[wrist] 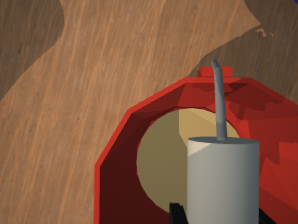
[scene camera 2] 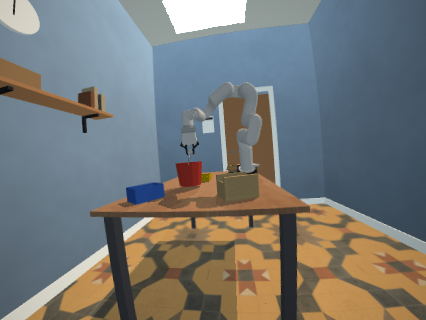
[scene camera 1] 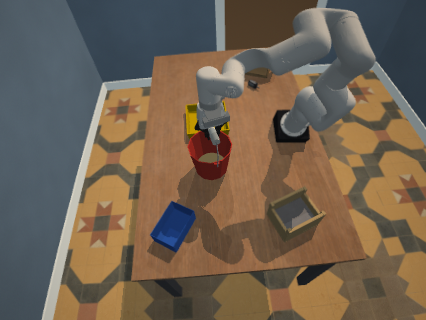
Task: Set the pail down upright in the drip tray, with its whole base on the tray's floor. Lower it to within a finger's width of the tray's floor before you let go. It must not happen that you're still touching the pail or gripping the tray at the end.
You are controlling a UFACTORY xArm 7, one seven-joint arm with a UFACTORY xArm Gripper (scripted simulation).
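A red pail (scene camera 1: 204,154) is visible; the wrist view shows the red pail (wrist: 146,164) too.
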